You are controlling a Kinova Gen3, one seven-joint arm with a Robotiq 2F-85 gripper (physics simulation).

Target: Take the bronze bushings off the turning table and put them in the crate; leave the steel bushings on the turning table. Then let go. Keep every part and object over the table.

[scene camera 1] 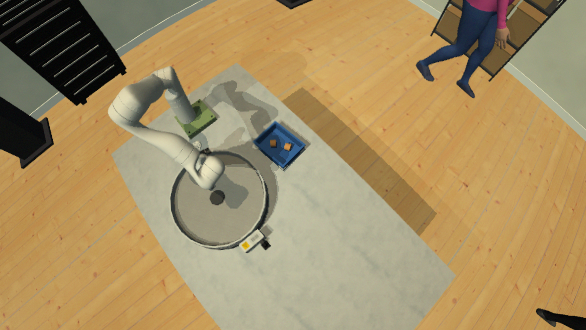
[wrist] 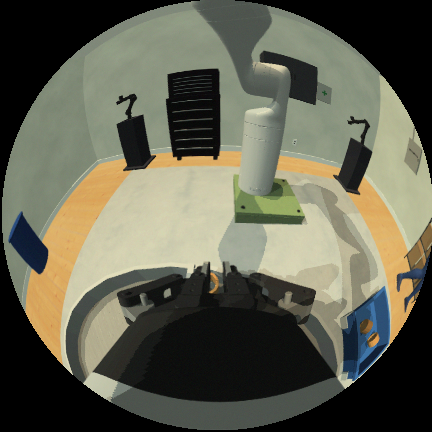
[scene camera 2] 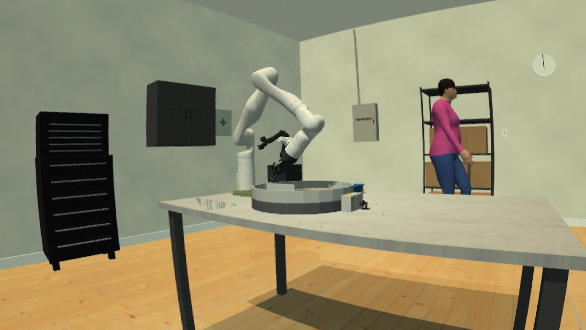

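Pixels of known places: gripper, between the fingertips: point(wrist: 216, 269) point(scene camera 2: 273, 178); arm's base, origin of its link: point(scene camera 1: 187, 116) point(wrist: 254, 185) point(scene camera 2: 247, 189).
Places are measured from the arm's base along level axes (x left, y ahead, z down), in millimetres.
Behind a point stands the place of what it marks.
Note:
The round grey turning table point(scene camera 1: 233, 221) {x -108, y 596, z -25 mm} point(scene camera 2: 303, 196) {x -268, y 605, z -36 mm} point(wrist: 73, 318) {x -301, y 416, z -46 mm} stands on the table top. My gripper point(wrist: 216, 269) {x -78, y 275, z -76 mm} point(scene camera 2: 275, 176) {x -78, y 275, z -76 mm} is low over its back rim, under my own arm in the overhead view. A bronze bushing point(wrist: 213, 282) shows between the fingertips; the fingers stand narrowly apart around it and do not grip it. The steel bushings are hidden under the gripper. The blue crate point(scene camera 1: 262, 141) {x 217, y 363, z 23 mm} point(scene camera 2: 357, 187) {x 259, y 530, z -12 mm} point(wrist: 381, 304) {x 316, y 383, z -5 mm} to the right of the turning table holds two bronze bushings point(scene camera 1: 273, 143) {x 242, y 418, z -7 mm} point(scene camera 1: 287, 146) {x 281, y 472, z -8 mm} point(wrist: 365, 325) {x 258, y 412, z 16 mm} point(wrist: 373, 339).
A dark hub point(scene camera 1: 216, 198) {x -107, y 475, z -33 mm} sits at the turning table's centre, and a small control box point(scene camera 1: 254, 238) {x -82, y 705, z -30 mm} point(scene camera 2: 351, 201) {x -140, y 725, z -9 mm} on its front edge. My arm stands on a green base plate point(scene camera 1: 203, 117) {x 64, y 66, z -2 mm} point(wrist: 282, 211) {x 57, y 99, z -3 mm}. A person point(scene camera 1: 471, 28) point(scene camera 2: 446, 131) walks by the shelves, away from the table.

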